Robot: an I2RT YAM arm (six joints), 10 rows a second.
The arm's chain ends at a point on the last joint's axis. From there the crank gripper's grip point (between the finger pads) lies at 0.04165 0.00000 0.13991 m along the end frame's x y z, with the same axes.
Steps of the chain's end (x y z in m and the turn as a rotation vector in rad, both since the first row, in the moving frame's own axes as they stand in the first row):
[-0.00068 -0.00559 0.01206 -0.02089 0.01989 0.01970]
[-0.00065 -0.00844 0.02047 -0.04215 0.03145 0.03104]
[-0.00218 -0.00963 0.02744 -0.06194 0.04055 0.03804]
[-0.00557 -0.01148 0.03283 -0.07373 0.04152 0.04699]
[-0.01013 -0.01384 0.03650 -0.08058 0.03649 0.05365]
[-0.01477 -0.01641 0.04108 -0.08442 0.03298 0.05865]
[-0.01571 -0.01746 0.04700 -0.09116 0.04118 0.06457]
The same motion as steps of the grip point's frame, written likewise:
[0.00206 -0.00183 0.01116 -0.02089 0.01989 0.01970]
[0.00362 -0.00121 0.01894 -0.04215 0.03145 0.03104]
[0.00326 0.00066 0.02532 -0.06194 0.04055 0.03804]
[-0.00009 0.00085 0.03053 -0.07373 0.04152 0.04699]
[-0.00542 -0.00028 0.03435 -0.08058 0.03649 0.05365]
[-0.01060 -0.00211 0.03903 -0.08442 0.03298 0.05865]
[-0.01050 -0.00195 0.04447 -0.09116 0.04118 0.06457]

